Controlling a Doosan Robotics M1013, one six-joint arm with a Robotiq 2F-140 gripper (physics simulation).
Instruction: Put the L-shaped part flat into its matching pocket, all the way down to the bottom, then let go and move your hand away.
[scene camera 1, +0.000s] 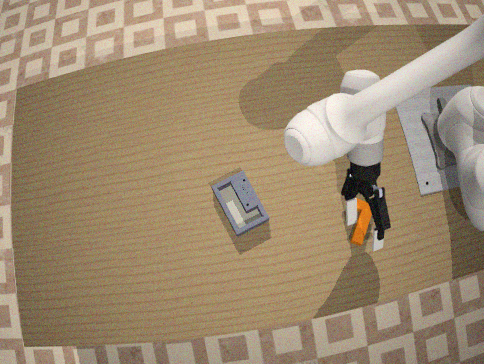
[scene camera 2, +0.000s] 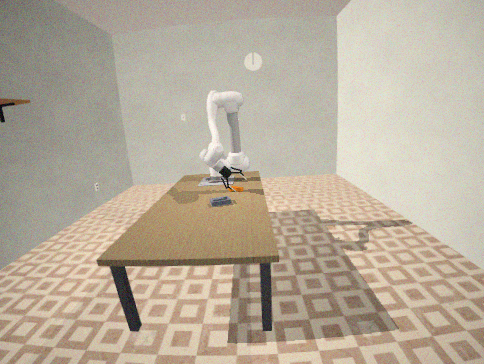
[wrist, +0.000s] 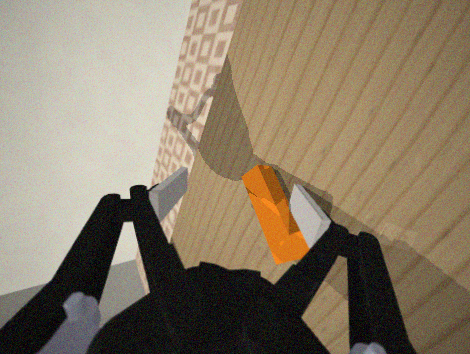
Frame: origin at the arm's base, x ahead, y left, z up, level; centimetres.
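Seen in the pictures: gripper, fingertip midpoint: (scene camera 1: 364, 235) (scene camera 2: 241, 185) (wrist: 238, 187); arm's base, origin of the base link: (scene camera 1: 451, 138) (scene camera 2: 218, 180).
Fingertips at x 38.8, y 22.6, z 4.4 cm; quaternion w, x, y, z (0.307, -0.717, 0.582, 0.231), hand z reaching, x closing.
Pixels of each thing's top centre, then the offset from my fingertips to it. "spot": a spot on its surface instead. Level surfaces: height alone.
- orange L-shaped part, middle of its top: (wrist: 276, 207) (scene camera 1: 358, 220) (scene camera 2: 235, 187) dx +0.1, dy -4.5, dz -1.8 cm
- grey-blue block, middle of its top: (scene camera 1: 240, 201) (scene camera 2: 220, 198) dx +29.1, dy -15.4, dz -1.1 cm
- empty L-shaped pocket, surface spot: (scene camera 1: 234, 212) spot: dx +30.9, dy -13.8, dz -4.3 cm
- wooden table, its level: dz -4.8 cm
The orange L-shaped part (scene camera 1: 361, 231) (scene camera 2: 240, 189) (wrist: 270, 220) lies on the table, away from the block. My gripper (scene camera 1: 365, 226) (scene camera 2: 239, 183) (wrist: 238, 187) is wide open and empty, tilted low over the part. In the wrist view the part is between the spread fingers, close beside the right fingertip, which hides some of its short leg. Whether that finger touches it I cannot tell. The grey-blue block (scene camera 1: 244, 189) (scene camera 2: 220, 201) has an empty L-shaped pocket (scene camera 1: 234, 212) with a pale floor. The block does not show in the wrist view.
The wooden table (scene camera 1: 125, 200) (scene camera 2: 200, 230) (wrist: 350, 100) carries everything. A grey mounting plate (scene camera 1: 417, 165) (scene camera 2: 202, 183) lies under the arm's base at the table's far end. The near long edge of the table in scene camera 1 is not far from the part.
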